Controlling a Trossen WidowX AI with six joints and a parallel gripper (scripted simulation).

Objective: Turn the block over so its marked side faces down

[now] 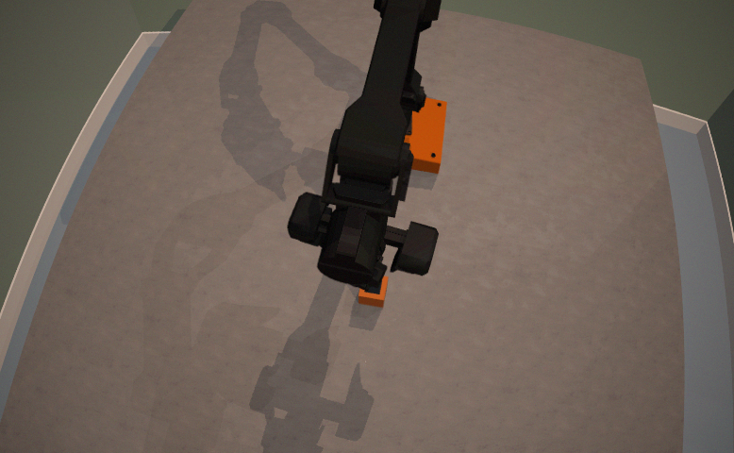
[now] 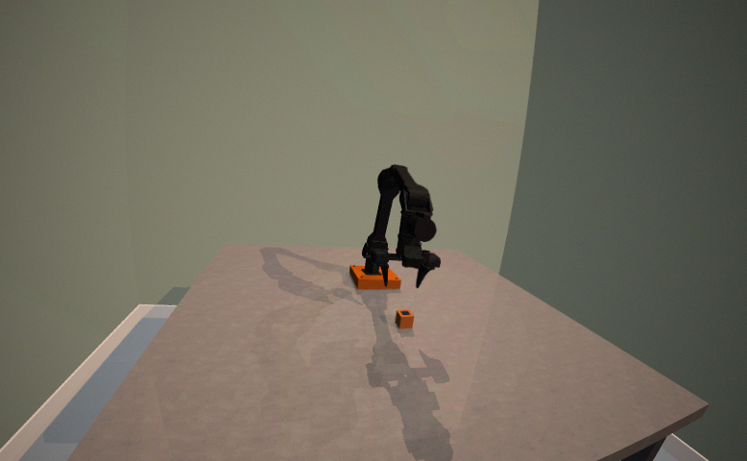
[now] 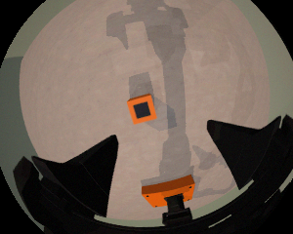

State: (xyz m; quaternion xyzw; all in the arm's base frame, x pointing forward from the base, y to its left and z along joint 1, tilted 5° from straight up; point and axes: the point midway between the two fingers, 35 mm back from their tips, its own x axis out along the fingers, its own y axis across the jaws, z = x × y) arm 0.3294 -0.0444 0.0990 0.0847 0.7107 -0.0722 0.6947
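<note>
Right now the orange block is 10 mm ahead of my gripper tip, 20 mm to the left of it and 90 mm below it.
</note>
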